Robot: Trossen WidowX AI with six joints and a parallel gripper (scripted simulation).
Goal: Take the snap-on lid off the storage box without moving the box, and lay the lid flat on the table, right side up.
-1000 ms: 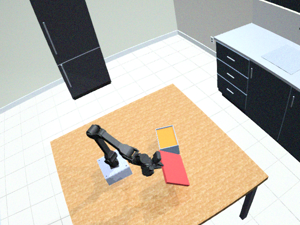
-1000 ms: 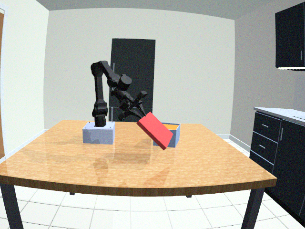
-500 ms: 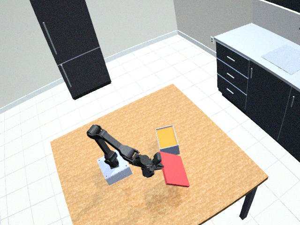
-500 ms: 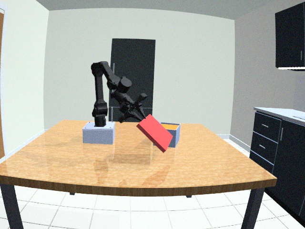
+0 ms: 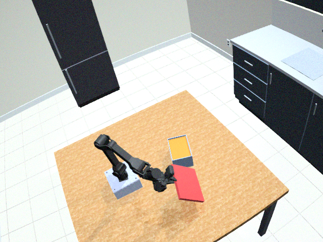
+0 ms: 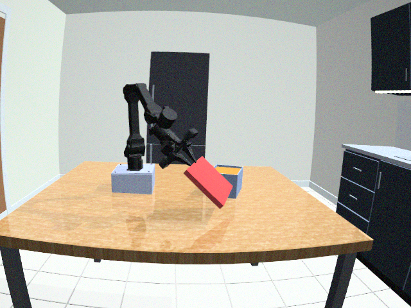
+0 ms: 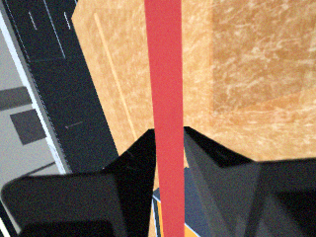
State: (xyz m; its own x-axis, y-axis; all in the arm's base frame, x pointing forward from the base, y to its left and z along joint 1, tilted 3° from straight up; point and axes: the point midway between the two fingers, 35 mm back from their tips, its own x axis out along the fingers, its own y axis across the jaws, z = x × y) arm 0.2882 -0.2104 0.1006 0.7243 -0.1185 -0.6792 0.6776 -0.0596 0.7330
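The lid is 6 cm ahead of my gripper tip and 5 cm below it. From my gripper tip the other things lie so: storage box (11 cm ahead, 31 cm to the left, 13 cm below).
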